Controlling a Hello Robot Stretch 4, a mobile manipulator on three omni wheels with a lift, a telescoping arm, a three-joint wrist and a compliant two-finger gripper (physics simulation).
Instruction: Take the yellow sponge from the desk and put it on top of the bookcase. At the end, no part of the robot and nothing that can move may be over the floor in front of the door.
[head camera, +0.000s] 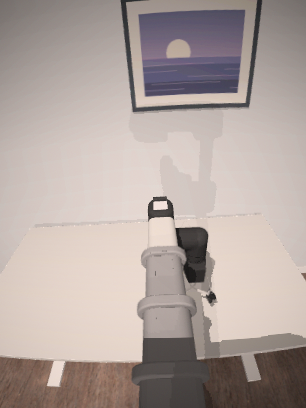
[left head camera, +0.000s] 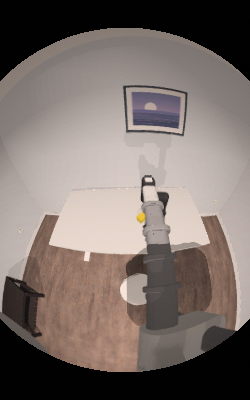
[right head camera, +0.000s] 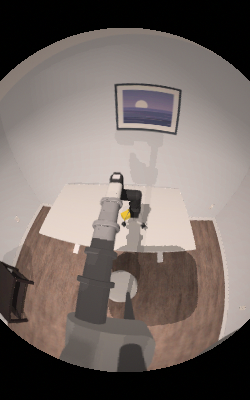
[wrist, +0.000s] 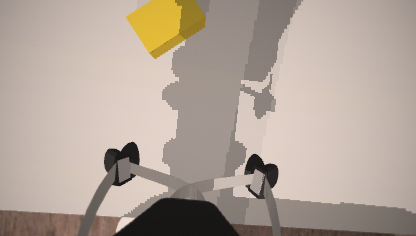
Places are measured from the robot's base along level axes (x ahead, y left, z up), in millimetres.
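Where they show: gripper, fingertip midpoint: (right head camera: 132, 226) (wrist: 193, 162); robot's base, link origin: (left head camera: 136, 288) (right head camera: 120, 285).
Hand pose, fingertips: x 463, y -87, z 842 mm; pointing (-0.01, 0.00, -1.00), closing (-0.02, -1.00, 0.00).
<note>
Things, the pixels of their centre, and the offset from my fingertips. "pt": a spot on its surface instead. Level surfaces: height alone.
- yellow sponge, body centre: (wrist: 167, 22) (right head camera: 126, 214) (left head camera: 142, 216) 59 mm left, 189 mm ahead, 127 mm down
- white desk, surface height: 150 mm down
- Dark brown furniture, surface spot: (left head camera: 17, 302) pt 1584 mm left, 1110 mm back, 419 mm down
The yellow sponge (left head camera: 141, 217) (right head camera: 125, 214) (wrist: 162, 25) lies on the white desk (head camera: 75, 290) (left head camera: 90, 220) (right head camera: 65, 215) (wrist: 340, 125). The arm hides it in the head camera view. My gripper (right head camera: 134, 225) (wrist: 193, 162) points down above the desk, open and empty, its fingertips well apart. In the wrist view the sponge is at the top, beyond the fingertips and a little left of their middle, partly in shadow and cut by the frame edge. In the head camera view one fingertip shows right of the arm; the other is hidden. The bookcase and the door do not show.
The extended arm (head camera: 167, 320) (left head camera: 161, 280) (right head camera: 97, 265) reaches across the desk. A wall with a framed picture (head camera: 192, 75) (left head camera: 156, 112) (right head camera: 148, 110) stands behind it. A round white object (left head camera: 131, 289) (right head camera: 122, 285) is near the desk's front. Dark brown furniture (left head camera: 17, 302) (right head camera: 6, 290) stands at the lower left.
</note>
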